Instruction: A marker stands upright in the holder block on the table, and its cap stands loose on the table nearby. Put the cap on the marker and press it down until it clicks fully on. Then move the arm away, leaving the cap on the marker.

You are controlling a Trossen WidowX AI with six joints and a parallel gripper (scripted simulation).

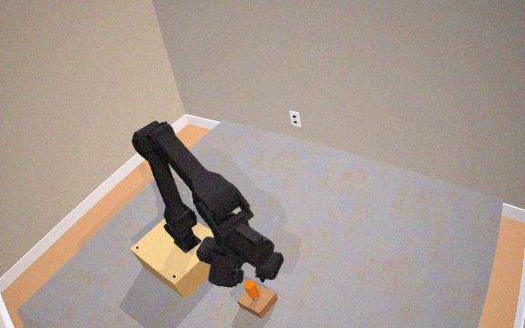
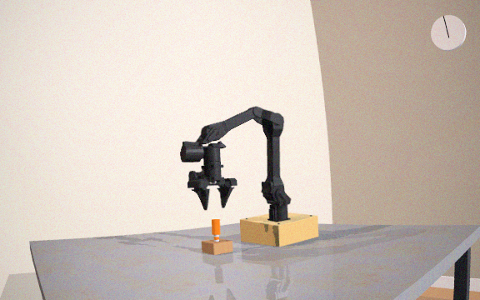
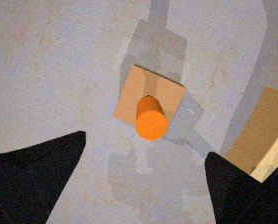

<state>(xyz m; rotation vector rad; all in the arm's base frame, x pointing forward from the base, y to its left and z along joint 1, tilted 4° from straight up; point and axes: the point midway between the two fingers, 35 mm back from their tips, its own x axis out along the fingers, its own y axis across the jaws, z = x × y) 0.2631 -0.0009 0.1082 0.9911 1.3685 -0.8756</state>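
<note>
My gripper tip is now 60 mm above the orange cap. Also, from my gripper tip: holder block 130 mm below.
</note>
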